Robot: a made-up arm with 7 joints.
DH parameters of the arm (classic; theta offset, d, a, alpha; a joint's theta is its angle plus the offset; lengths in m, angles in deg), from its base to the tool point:
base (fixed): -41.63 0 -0.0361 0
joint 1: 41.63 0.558 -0.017 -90
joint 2: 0 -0.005 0.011 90
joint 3: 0 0.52 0.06 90
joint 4: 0 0.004 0.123 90
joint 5: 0 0.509 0.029 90
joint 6: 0 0.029 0.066 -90
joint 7: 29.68 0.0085 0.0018 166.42
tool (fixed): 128.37 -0.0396 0 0
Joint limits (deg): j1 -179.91..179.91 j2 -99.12..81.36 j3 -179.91..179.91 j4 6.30..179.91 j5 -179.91..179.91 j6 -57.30..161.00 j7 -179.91..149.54
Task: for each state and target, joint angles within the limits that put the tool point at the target. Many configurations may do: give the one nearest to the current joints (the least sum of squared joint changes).
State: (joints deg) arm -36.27 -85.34 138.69 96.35 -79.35 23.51 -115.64
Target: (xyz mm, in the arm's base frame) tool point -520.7 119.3 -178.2
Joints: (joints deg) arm -11.14 -99.12 174.02 86.08 -69.52 35.39 -114.39
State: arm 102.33 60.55 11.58 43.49 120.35 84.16 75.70
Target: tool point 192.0 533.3 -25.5
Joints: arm 73.13 81.36 -3.44 70.97 119.16 74.56 77.55
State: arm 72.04 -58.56 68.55 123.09 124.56 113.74 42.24
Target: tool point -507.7 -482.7 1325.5
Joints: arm 81.45 -49.53 60.59 118.22 124.87 116.71 42.44
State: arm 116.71 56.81 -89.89 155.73 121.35 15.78 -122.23
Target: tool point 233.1 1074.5 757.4
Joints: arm 90.43 81.36 -81.85 150.02 119.01 26.64 -122.28
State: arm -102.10 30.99 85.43 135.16 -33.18 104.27 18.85
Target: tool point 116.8 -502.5 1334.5
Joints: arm -135.33 28.27 105.88 116.46 -30.52 130.16 20.99
